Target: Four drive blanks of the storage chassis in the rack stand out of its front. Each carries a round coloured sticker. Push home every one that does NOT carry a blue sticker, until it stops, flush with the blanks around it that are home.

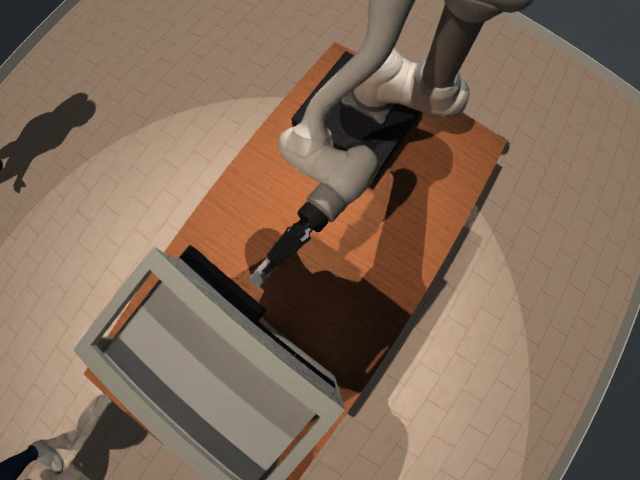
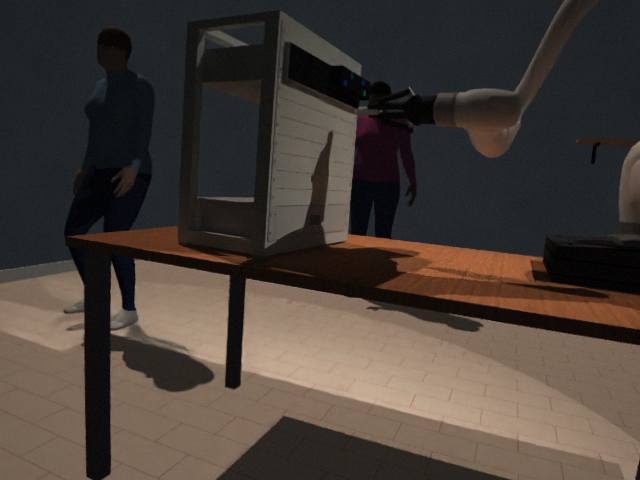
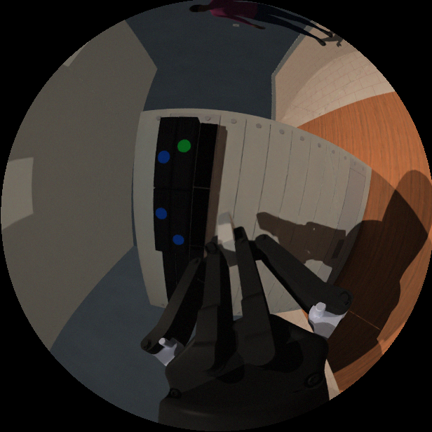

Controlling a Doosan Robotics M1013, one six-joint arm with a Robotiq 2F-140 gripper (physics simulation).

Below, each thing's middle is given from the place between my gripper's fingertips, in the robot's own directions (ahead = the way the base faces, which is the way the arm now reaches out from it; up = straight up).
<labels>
Right now my hand is 20 cm short of the rack (image 1: 196,364), 5 cm to the right of it and 12 cm above it.
</labels>
